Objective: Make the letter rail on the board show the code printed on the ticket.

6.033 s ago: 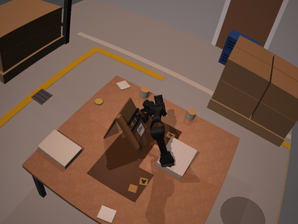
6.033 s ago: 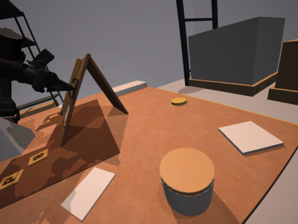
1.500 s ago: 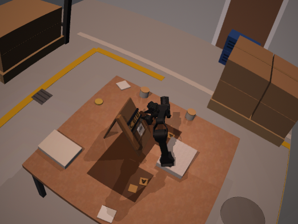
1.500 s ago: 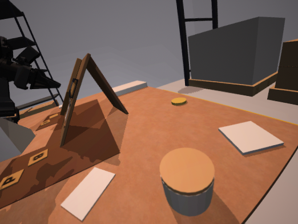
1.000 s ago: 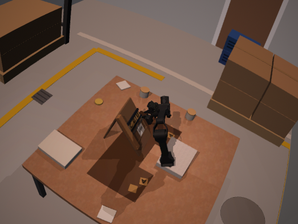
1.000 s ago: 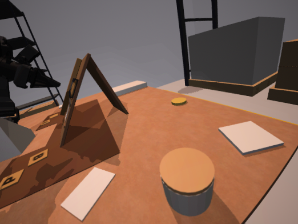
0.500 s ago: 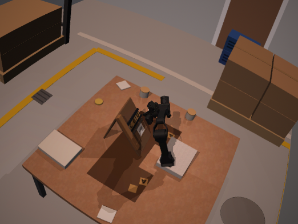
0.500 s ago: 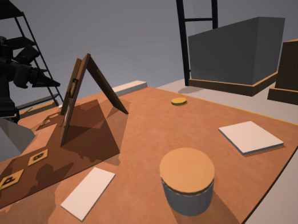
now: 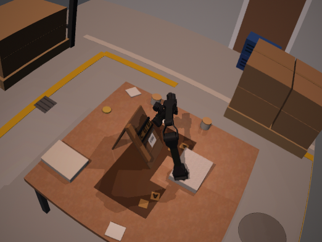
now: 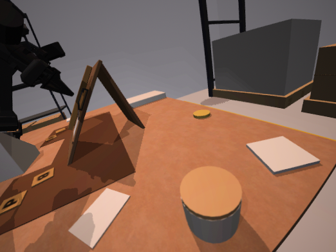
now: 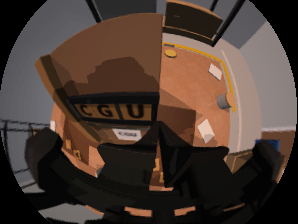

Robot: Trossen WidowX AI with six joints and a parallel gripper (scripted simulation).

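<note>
Right now my gripper tip is 100 mm above the white ticket, 70 mm to the right of it and 40 mm past it. From my gripper tip the other things lie so: dark mat (200 mm below, 190 mm to the left, 140 mm behind); then yellow disc (420 mm ahead, 200 mm below, 50 mm to the right); then white card (260 mm to the right, 200 mm below, 10 mm behind).
</note>
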